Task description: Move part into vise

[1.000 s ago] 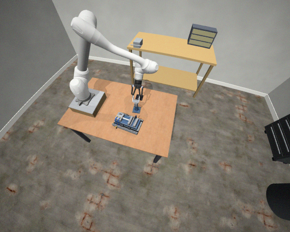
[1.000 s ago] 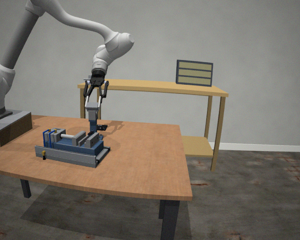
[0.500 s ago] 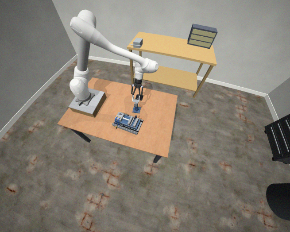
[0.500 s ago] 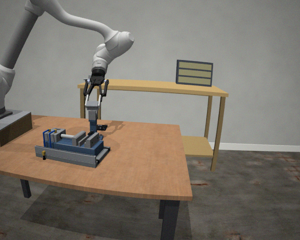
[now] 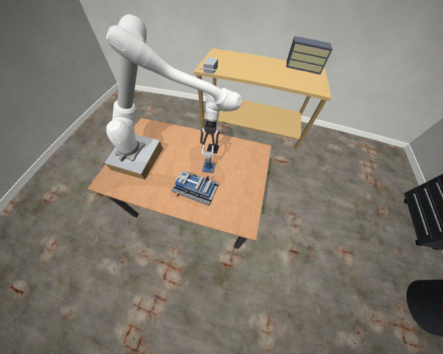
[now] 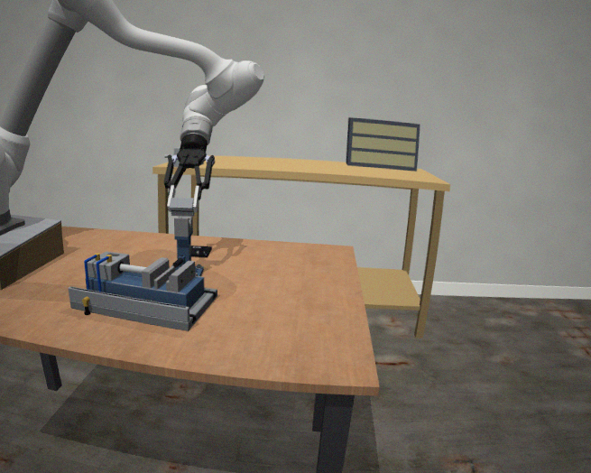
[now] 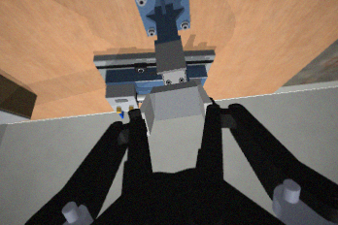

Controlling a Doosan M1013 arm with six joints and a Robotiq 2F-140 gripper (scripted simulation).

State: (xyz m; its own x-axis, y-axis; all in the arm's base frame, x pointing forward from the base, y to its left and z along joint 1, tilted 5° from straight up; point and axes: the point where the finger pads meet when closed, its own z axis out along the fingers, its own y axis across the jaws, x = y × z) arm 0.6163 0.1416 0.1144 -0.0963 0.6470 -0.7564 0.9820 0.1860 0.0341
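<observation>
Right now the part is 2 cm to the right of my hand and 2 cm below it. Round my hand: work stop (5 cm ahead, 17 cm to the right, 11 cm below); V-block base (1 cm to the right, 20 cm below); V-block post (1 cm to the right, 14 cm below).
</observation>
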